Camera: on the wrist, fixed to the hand. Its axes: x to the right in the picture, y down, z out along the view.
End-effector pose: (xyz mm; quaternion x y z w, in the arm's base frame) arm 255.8 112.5 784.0 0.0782 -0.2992 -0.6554 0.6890
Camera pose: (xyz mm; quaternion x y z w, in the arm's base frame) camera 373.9 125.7 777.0 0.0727 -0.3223 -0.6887 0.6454
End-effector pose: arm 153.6 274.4 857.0 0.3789 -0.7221 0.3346 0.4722
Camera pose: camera 99.8 380.2 847.3 0.4270 -0.7176 0.3014 0.4602
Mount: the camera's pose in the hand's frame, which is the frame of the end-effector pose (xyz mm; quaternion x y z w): -19.2 99.4 -62.7 0.0048 -0.0352 -0.0481 0.9982
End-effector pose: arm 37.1 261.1 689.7 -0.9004 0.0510 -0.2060 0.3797
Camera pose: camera 0.4 154.1 652.6 -0.9067 -0.0068 -0.1925 0.3752
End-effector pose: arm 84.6 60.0 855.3 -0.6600 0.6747 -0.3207 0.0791
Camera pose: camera -29.9 91.0 844.8 -0.7022 0.6374 -0.3039 0.0905
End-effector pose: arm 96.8 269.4 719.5 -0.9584 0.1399 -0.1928 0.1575
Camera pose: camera 33.2 169.6 732.8 -0.9694 0.0871 -0.1670 0.1575
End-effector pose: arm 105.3 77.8 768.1 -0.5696 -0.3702 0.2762 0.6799
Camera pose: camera 150.2 46.5 662.3 -0.5378 -0.4195 0.2648 0.6817
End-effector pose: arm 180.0 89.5 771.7 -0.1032 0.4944 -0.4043 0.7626
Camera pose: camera 175.1 183.3 698.5 -0.1374 0.4597 -0.4390 0.7596
